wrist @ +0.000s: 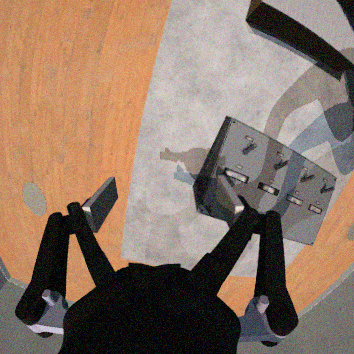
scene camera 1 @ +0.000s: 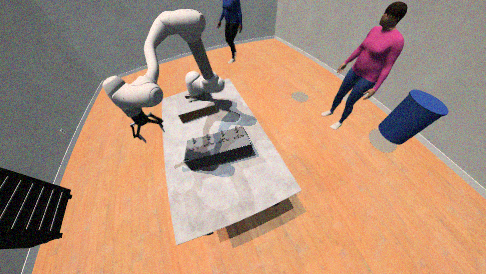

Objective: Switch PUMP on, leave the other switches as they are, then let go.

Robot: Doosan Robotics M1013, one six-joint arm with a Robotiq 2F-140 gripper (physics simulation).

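Pixels of known places: gripper, between the fingertips: (wrist: 165, 186) (scene camera 1: 154, 136); arm's base, origin of its link: (scene camera 1: 197, 96).
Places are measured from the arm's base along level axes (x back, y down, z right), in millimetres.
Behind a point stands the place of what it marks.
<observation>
A grey switch panel on a dark box (scene camera 1: 220, 142) {x -688, y -25, z -176 mm} (wrist: 257, 197) {x -713, y -27, z -60 mm} rests on the table. In the wrist view it carries a row of four small toggle levers: one (wrist: 249, 146) {x -596, y -17, z 47 mm} at the left end, then a second (wrist: 281, 161) {x -589, y -15, z -73 mm}, a third (wrist: 307, 175) {x -585, y -12, z -193 mm} and a fourth (wrist: 327, 187) {x -580, y -11, z -313 mm}. A small framed plate sits below each. No lettering is readable, so I cannot tell which is PUMP or how each is set. My gripper (scene camera 1: 153, 133) {x -680, y -242, z 232 mm} (wrist: 165, 186) {x -680, y -242, z 232 mm} is wide open with nothing between its fingers. In the scene view it hangs off the table's left side, apart from the panel.
The light table (scene camera 1: 200, 215) {x -1156, y 96, z 56 mm} (wrist: 175, 90) {x -549, y 96, z 282 mm} has a long dark block (scene camera 1: 198, 114) {x -233, y 58, z 8 mm} (wrist: 300, 42) {x -234, y 69, z 14 mm} between the panel and the arm's base (scene camera 1: 197, 87) {x -97, y -163, z -48 mm}. A person in pink (scene camera 1: 375, 55), a person in blue (scene camera 1: 231, 20), a blue barrel (scene camera 1: 407, 120) and a black slatted structure (scene camera 1: 30, 210) stand away from it.
</observation>
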